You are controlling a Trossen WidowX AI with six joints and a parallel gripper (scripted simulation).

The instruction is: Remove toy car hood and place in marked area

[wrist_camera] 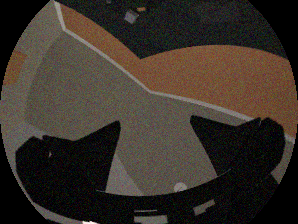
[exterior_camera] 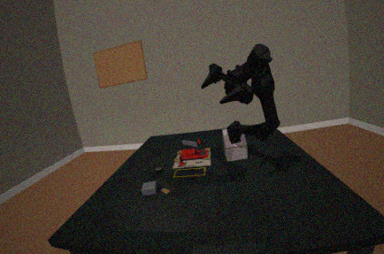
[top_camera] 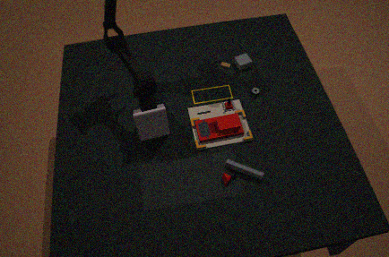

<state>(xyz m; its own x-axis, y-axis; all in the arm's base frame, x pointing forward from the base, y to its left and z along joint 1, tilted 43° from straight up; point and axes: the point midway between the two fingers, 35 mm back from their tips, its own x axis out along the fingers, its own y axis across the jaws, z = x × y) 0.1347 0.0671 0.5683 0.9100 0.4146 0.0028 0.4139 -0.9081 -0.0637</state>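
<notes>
Now: the red hood 12 cm ahead of my gripper tip, 57 cm to the right of it and 44 cm below it.
</notes>
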